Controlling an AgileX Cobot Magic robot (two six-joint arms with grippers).
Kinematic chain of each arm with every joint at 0, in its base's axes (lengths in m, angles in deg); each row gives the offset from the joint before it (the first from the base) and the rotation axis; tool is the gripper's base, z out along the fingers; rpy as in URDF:
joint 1: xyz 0 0 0.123 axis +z
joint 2: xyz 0 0 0 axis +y
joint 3: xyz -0.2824 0 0.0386 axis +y
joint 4: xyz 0.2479 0 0.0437 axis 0.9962 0 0.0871
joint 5: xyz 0 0 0 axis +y
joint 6: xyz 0.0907 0 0.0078 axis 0.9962 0 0.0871
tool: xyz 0 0 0 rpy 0 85 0
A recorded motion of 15 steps. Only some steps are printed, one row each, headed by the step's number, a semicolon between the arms.
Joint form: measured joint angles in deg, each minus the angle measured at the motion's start. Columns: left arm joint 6, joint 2, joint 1, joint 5, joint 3, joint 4; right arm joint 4, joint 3, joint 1, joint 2, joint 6, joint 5.
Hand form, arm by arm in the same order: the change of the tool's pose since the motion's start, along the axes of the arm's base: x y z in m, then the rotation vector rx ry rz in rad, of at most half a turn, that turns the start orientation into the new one. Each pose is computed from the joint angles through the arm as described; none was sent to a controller.
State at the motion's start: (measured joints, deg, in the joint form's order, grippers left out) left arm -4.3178 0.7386 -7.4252 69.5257 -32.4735 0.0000; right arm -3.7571 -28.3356 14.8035 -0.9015 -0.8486 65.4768
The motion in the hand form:
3: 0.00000 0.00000 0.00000 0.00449 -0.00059 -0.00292; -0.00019 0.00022 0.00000 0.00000 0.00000 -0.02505
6: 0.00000 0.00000 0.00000 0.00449 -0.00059 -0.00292; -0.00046 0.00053 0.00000 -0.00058 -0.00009 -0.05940
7: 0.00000 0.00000 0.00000 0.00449 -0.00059 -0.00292; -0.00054 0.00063 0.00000 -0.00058 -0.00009 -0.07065
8: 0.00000 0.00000 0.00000 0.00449 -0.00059 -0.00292; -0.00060 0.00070 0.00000 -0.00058 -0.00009 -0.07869
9: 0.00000 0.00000 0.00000 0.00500 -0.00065 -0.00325; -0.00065 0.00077 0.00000 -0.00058 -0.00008 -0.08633
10: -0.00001 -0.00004 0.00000 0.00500 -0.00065 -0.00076; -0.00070 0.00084 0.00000 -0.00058 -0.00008 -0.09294
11: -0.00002 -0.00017 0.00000 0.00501 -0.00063 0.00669; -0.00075 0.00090 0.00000 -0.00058 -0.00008 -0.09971
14: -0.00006 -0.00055 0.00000 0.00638 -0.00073 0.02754; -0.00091 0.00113 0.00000 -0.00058 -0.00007 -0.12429
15: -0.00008 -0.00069 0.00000 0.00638 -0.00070 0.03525; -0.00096 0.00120 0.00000 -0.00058 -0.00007 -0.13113
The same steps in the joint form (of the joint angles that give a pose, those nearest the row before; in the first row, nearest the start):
3: 0.31 0.00 0.00 0.00 0.00 0.00; 0.00 0.00 -1.44 0.00 0.00 0.00
6: 0.31 0.00 0.00 0.00 0.00 0.00; 0.00 0.00 -3.43 0.00 -0.04 0.00
7: 0.31 0.00 0.00 0.00 0.00 0.00; 0.00 0.00 -4.07 0.00 -0.04 0.00
8: 0.31 0.00 0.00 0.00 0.00 0.00; 0.00 0.00 -4.53 0.00 -0.04 0.00
9: 0.34 0.00 0.00 0.00 0.00 0.00; 0.00 0.00 -4.96 0.00 -0.04 0.00
10: 0.34 0.00 0.14 0.00 0.00 0.00; 0.00 0.00 -5.35 0.00 -0.04 0.00
11: 0.34 0.00 0.57 0.00 0.00 0.00; 0.00 0.00 -5.73 0.00 -0.04 0.00
14: 0.44 0.00 1.81 0.00 0.00 0.00; 0.00 0.00 -7.14 0.00 -0.04 0.00
15: 0.44 0.00 2.26 0.00 0.00 0.00; 0.00 0.00 -7.54 0.00 -0.04 0.00

